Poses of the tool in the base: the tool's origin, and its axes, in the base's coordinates. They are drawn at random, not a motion.
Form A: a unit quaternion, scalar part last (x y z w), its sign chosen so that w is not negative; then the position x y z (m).
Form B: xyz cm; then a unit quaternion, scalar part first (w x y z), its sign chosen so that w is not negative. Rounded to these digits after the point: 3 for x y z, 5 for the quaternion.
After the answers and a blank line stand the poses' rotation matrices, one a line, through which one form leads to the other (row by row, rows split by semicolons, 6 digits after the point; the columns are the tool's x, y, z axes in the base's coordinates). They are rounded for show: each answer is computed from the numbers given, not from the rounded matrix.
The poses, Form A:
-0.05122, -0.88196, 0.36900, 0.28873, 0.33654, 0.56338, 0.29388
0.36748, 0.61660, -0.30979, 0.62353, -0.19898, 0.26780, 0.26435
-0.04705, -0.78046, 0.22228, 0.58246, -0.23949, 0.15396, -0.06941
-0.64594, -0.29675, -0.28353, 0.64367, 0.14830, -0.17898, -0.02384
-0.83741, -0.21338, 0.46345, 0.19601, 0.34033, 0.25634, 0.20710
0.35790, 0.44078, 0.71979, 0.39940, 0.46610, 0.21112, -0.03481
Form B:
33.654, 56.338, 29.388, 0.28873, -0.05122, -0.88196, 0.36900
-19.898, 26.780, 26.435, 0.62353, 0.36748, 0.61660, -0.30979
-23.949, 15.396, -6.941, 0.58246, -0.04705, -0.78046, 0.22228
14.830, -17.898, -2.384, 0.64367, -0.64594, -0.29675, -0.28353
34.033, 25.634, 20.710, 0.19601, -0.83741, -0.21338, 0.46345
46.610, 21.112, -3.481, 0.39940, 0.35790, 0.44078, 0.71979

-0.828024 -0.122734 -0.547095; 0.303430 0.722432 -0.621307; 0.471495 -0.680462 -0.560949
0.047666 0.839506 0.541256; 0.066850 0.537976 -0.840305; -0.996624 0.076237 -0.030478
-0.317053 -0.185497 -0.930090; 0.332380 0.896756 -0.292152; 0.888257 -0.401771 -0.222664
0.663100 0.748365 -0.015731; 0.018366 0.004744 0.999820; 0.748305 -0.663270 -0.010599
0.479362 0.175693 -0.859851; 0.539059 -0.832097 0.130501; -0.692551 -0.526067 -0.493584
-0.424773 -0.259459 0.867323; 0.890481 -0.292383 0.348648; 0.163131 0.920431 0.355240

